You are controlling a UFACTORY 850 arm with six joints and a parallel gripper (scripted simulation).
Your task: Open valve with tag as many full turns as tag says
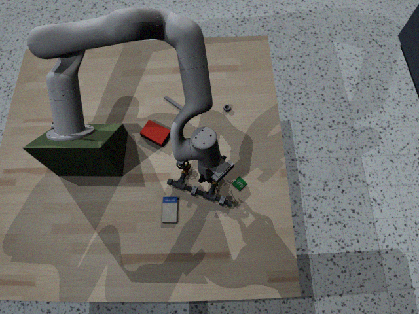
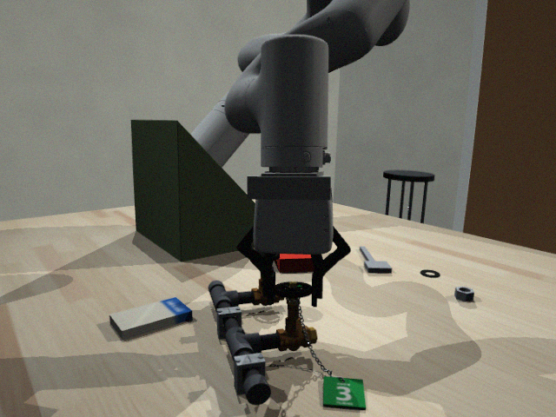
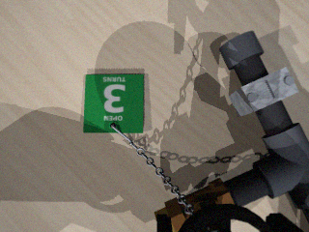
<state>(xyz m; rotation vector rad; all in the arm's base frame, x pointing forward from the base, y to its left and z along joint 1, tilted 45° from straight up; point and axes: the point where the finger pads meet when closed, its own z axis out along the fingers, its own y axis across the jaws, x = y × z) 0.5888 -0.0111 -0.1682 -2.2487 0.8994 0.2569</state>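
The green tag lies 10 cm ahead of my hand and 9 cm below it. The rest, counted from my hand: red block 28 cm behind, 22 cm to the left, 8 cm below; then grey-and-blue block 18 cm behind, 13 cm to the right, 8 cm below; then grey bar tool 18 cm behind, 37 cm to the left, 8 cm below.
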